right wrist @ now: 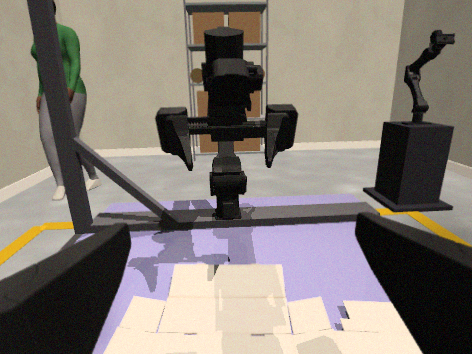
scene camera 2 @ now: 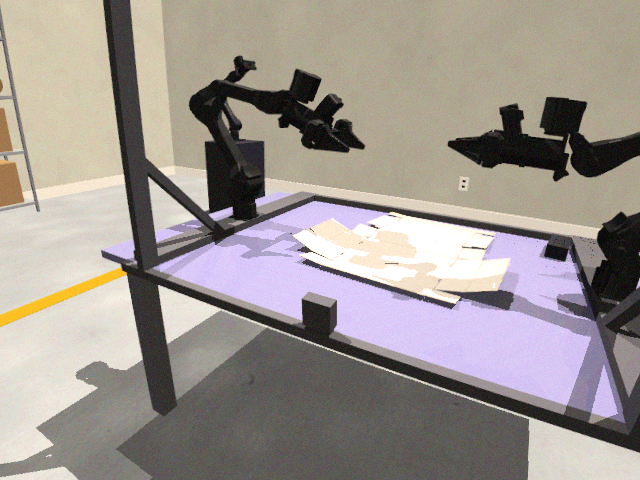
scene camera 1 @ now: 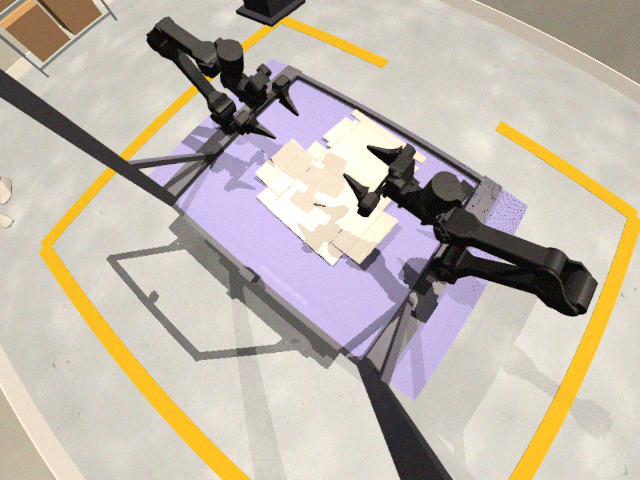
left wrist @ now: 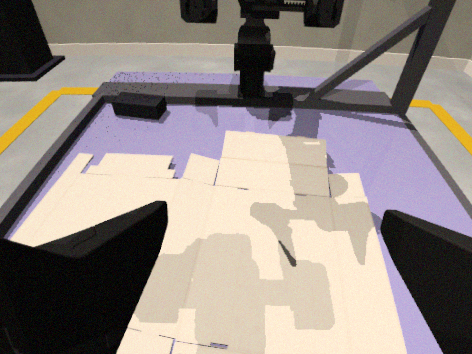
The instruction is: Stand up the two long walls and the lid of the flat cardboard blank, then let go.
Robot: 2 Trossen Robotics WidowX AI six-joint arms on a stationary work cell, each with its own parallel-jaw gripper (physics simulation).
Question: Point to a diagonal strut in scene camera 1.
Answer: At 387, 369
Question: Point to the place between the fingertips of my left gripper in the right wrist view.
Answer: At 229, 166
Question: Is my right gripper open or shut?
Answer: Open.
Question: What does my left gripper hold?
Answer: Nothing.
